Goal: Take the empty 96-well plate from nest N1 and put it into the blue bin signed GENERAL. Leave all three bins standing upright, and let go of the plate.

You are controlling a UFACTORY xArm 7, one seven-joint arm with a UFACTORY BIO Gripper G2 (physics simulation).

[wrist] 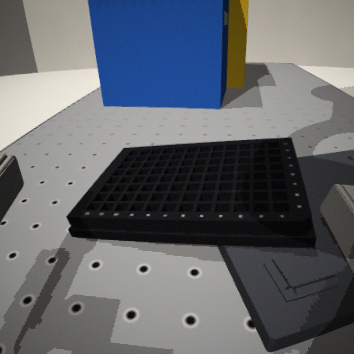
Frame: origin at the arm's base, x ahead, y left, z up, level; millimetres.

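Seen in the pictures: hand at its tool point: [180, 218].
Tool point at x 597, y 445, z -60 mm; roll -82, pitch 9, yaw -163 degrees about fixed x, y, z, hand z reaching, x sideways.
Offsets run from my tool point to a thing's middle. Level surfaces: height alone.
A black 96-well plate {dx +9, dy -53, dz -17 mm} [200, 180] lies in the middle of the wrist view, its wells facing up. Its right part is over a dark grey flat base {dx -83, dy -62, dz -27 mm} [300, 295] with an angled corner mark, and its left part is over the perforated table top. I cannot read a label that tells whether this base is nest N1. My gripper [172, 197] is wide open, with one finger at the left edge of the view and one at the right, the plate between them and a gap on the left. The blue bin {dx +110, dy -323, dz +55 mm} [160, 55] stands upright behind the plate; no GENERAL sign shows on this face.
A yellow bin {dx +87, dy -457, dz +55 mm} [237, 50] stands behind the blue bin, to its right, mostly hidden. The grey perforated table top {dz -34 mm} [165, 290] extends under and around these things, with shadows across it. The third bin does not show in this view.
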